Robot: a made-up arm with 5 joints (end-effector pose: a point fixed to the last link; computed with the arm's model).
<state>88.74 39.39 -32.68 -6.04 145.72</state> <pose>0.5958 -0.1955 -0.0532 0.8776 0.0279 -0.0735 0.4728</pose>
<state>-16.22 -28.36 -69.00 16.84 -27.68</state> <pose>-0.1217 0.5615 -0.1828 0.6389 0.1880 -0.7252 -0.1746</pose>
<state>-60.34 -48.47 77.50 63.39 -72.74</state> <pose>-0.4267 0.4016 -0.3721 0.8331 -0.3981 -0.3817 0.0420</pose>
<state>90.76 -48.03 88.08 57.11 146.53</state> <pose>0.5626 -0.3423 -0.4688 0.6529 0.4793 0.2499 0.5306</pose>
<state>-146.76 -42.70 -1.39 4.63 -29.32</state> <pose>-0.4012 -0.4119 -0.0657 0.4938 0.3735 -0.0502 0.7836</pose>
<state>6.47 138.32 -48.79 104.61 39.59</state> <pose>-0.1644 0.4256 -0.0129 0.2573 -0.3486 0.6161 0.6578</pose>
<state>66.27 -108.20 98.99 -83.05 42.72</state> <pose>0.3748 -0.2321 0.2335 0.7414 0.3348 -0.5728 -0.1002</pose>
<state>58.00 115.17 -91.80 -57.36 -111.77</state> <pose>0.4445 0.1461 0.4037 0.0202 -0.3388 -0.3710 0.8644</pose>
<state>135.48 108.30 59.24 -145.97 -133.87</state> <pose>0.2000 0.2524 -0.1597 0.6983 -0.1078 -0.2894 -0.6458</pose>
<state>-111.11 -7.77 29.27 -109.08 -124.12</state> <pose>-0.2262 0.2667 0.0508 0.5491 -0.4668 0.6589 -0.2155</pose>
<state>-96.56 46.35 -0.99 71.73 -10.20</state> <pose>-0.4662 -0.2183 -0.2788 0.3907 -0.5733 -0.2475 0.6764</pose>
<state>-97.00 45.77 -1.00 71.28 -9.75</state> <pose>-0.4659 -0.2175 -0.2796 0.3909 -0.5698 -0.2478 0.6791</pose>
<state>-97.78 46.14 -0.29 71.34 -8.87</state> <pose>-0.4620 -0.2249 -0.2779 0.3750 -0.5746 -0.2417 0.6861</pose>
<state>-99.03 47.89 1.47 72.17 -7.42</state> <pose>-0.4527 -0.2437 -0.2724 0.3356 -0.5907 -0.2267 0.6979</pose>
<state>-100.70 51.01 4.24 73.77 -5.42</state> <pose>-0.4374 -0.2727 -0.2622 0.2718 -0.6160 -0.2022 0.7112</pose>
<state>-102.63 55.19 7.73 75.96 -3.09</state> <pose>-0.4169 -0.3080 -0.2469 0.1890 -0.6449 -0.1701 0.7208</pose>
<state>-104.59 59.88 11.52 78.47 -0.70</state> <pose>-0.3932 -0.3439 -0.2269 0.0971 -0.6709 -0.1340 0.7228</pose>
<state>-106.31 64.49 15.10 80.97 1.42</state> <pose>-0.3699 -0.3753 -0.2044 0.0090 -0.6900 -0.0988 0.7170</pose>
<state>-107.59 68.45 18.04 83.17 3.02</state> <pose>-0.3505 -0.3989 -0.1828 0.0637 0.7011 0.0690 -0.7068</pose>
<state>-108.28 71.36 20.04 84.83 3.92</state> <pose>-0.3377 -0.4135 -0.1655 0.1131 0.7062 0.0481 -0.6972</pose>
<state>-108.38 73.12 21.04 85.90 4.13</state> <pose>-0.3321 -0.4202 -0.1543 0.1380 0.7080 0.0372 -0.6916</pose>
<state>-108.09 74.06 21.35 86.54 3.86</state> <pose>-0.3314 -0.4219 -0.1479 0.1460 0.7083 0.0333 -0.6898</pose>
